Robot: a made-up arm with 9 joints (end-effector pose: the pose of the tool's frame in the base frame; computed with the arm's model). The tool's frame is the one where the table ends. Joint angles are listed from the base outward.
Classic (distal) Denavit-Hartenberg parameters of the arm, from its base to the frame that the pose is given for. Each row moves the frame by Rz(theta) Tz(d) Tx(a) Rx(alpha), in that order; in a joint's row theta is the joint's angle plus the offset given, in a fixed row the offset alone. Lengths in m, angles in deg.
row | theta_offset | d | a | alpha
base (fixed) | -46.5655 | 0 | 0.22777 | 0
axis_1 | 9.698 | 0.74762 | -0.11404 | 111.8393
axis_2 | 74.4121 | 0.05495 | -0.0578 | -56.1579
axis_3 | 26.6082 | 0.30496 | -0.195 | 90
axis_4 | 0 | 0.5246 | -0.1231 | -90
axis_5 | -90 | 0.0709 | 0.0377 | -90
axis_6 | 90 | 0.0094 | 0.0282 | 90
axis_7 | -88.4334 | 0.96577 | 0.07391 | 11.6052
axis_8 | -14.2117 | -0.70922 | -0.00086 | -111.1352
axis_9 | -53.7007 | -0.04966 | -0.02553 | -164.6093
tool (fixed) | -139.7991 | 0.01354 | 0 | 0
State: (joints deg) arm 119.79 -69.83 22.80 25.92 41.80 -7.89 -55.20 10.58 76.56
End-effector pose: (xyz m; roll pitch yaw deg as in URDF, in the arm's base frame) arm 0.9577 0.0699 0.4089 -22.40 -9.72 168.12
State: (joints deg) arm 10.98 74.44 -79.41 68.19 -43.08 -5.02 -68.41 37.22 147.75
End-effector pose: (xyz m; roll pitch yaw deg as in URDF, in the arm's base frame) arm 0.8181 -0.3908 0.3504 -178.66 -25.53 -61.68
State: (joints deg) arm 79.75 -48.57 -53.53 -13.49 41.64 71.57 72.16 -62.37 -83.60
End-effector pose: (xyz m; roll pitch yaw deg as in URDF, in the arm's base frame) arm -0.0656 -0.6993 0.3195 -154.60 12.59 -121.56
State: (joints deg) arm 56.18 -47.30 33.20 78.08 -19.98 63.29 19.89 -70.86 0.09
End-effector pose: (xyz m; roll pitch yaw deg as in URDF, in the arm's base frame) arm 0.5483 -0.4688 0.8095 -79.44 22.77 -121.79
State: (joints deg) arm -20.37 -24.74 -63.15 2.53 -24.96 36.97 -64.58 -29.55 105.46
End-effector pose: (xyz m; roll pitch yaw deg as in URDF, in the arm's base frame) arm -0.2538 0.3527 -0.0310 96.29 -5.80 12.08
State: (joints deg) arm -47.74 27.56 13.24 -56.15 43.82 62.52 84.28 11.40 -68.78
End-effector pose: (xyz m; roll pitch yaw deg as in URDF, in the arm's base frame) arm -0.4879 -0.2987 0.4909 -143.76 63.09 58.11
